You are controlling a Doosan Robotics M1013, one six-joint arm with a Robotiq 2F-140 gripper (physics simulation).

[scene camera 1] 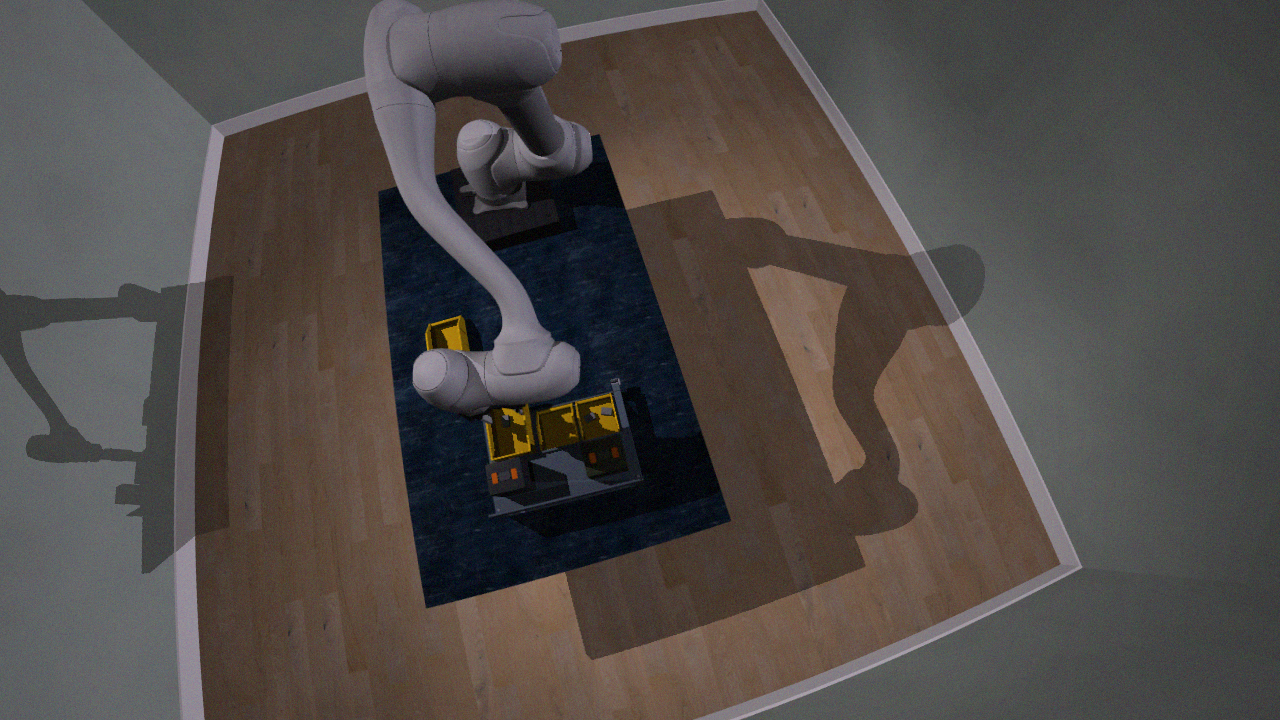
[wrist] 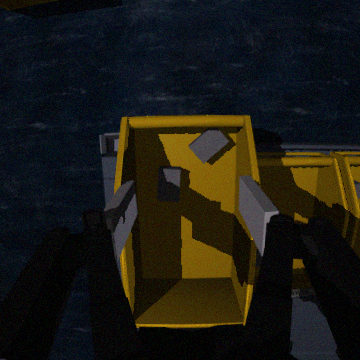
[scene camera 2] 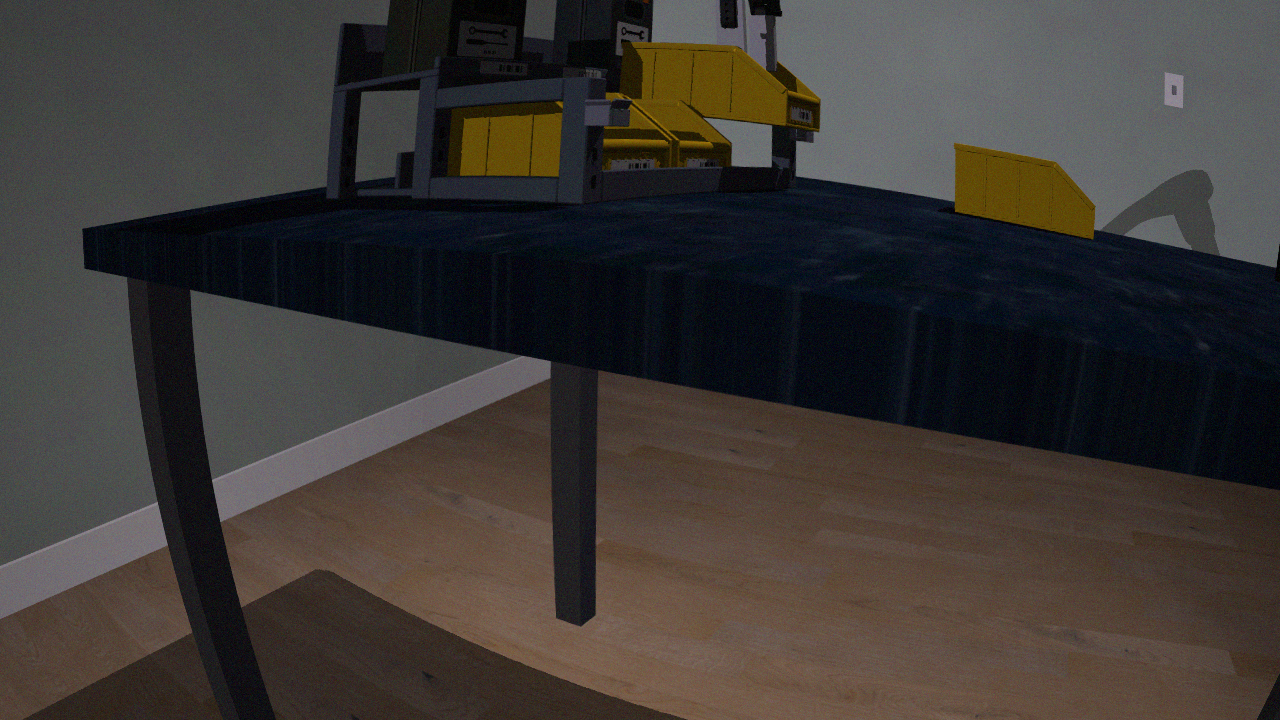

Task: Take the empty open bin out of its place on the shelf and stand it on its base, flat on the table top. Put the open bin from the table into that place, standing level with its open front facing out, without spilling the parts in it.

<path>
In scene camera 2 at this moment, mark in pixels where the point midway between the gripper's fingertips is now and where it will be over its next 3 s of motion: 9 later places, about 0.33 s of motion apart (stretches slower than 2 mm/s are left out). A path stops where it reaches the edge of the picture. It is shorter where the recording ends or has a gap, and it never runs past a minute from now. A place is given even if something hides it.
My gripper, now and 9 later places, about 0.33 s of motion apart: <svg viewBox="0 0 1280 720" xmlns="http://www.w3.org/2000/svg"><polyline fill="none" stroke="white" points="749,65 753,66 772,67 791,68 807,69 828,70 834,70 848,72 860,73 880,76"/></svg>
</path>
